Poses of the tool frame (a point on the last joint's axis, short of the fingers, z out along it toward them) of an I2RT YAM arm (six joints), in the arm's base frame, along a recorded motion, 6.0 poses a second.
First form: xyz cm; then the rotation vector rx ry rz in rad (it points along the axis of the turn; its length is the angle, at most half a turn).
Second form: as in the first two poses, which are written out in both.
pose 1, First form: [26.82, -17.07, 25.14, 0.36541, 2.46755, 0.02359]
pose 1, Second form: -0.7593, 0.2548, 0.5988, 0.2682; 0.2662, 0.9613, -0.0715, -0.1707; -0.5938, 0.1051, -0.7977, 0.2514; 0, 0, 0, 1
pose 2, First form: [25.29, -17.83, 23.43, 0.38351, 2.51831, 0.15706]
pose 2, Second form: -0.7899, 0.2373, 0.5654, 0.2529; 0.3057, 0.9517, 0.0277, -0.1783; -0.5316, 0.1947, -0.8243, 0.2343; 0, 0, 0, 1
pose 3, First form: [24.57, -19.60, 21.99, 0.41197, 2.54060, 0.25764]
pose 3, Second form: -0.8030, 0.2369, 0.5469, 0.2457; 0.3419, 0.9347, 0.0971, -0.1960; -0.4882, 0.2649, -0.8316, 0.2199; 0, 0, 0, 1
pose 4, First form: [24.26, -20.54, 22.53, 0.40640, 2.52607, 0.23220]
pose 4, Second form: -0.7945, 0.2373, 0.5590, 0.2426; 0.3352, 0.9389, 0.0779, -0.2054; -0.5064, 0.2493, -0.8255, 0.2253; 0, 0, 0, 1
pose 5, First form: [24.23, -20.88, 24.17, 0.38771, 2.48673, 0.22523]
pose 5, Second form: -0.7741, 0.2229, 0.5925, 0.2423; 0.3258, 0.9428, 0.0709, -0.2088; -0.5428, 0.2479, -0.8025, 0.2417; 0, 0, 0, 1
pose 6, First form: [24.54, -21.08, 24.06, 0.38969, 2.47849, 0.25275]
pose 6, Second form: -0.7706, 0.2173, 0.5992, 0.2454; 0.3338, 0.9385, 0.0889, -0.2108; -0.5430, 0.2685, -0.7957, 0.2406; 0, 0, 0, 1
